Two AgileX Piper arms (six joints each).
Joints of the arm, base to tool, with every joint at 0 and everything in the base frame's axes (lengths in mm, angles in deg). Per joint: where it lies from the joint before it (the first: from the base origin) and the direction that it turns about. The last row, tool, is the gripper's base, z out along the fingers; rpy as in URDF.
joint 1: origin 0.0 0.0 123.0 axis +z
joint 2: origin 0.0 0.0 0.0 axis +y
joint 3: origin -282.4 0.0 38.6 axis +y
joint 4: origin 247.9 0.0 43.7 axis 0.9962 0 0.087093
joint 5: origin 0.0 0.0 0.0 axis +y
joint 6: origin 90.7 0.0 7.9 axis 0.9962 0 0.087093
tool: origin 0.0 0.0 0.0 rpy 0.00 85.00 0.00
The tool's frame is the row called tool.
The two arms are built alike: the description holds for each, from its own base.
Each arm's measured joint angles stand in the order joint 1, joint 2, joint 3, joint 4, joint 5, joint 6.
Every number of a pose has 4 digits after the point. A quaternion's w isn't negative.
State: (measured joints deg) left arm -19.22 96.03 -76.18 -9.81 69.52 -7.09; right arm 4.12 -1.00 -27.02 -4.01 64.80 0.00
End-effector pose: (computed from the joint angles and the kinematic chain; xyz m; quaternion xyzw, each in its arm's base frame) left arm 0.3024 -0.1208 0.2673 0.0793 0.9923 -0.0905 0.0291; right arm -0.0070 -0.0063 0.2639 -0.0290 0.8727 -0.0174 0.4871
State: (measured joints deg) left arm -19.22 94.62 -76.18 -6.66 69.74 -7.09; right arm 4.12 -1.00 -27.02 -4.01 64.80 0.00
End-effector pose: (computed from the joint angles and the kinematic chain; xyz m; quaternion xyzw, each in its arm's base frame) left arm 0.3000 -0.1151 0.2746 0.0885 0.9927 -0.0676 0.0452; right arm -0.0070 -0.0063 0.2639 -0.0290 0.8727 -0.0174 0.4871
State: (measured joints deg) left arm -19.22 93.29 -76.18 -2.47 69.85 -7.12; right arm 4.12 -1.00 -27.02 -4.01 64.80 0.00
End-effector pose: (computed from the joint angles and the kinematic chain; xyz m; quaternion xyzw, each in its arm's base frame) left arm 0.2983 -0.1079 0.2815 0.0992 0.9924 -0.0361 0.0635; right arm -0.0070 -0.0063 0.2639 -0.0290 0.8727 -0.0174 0.4871
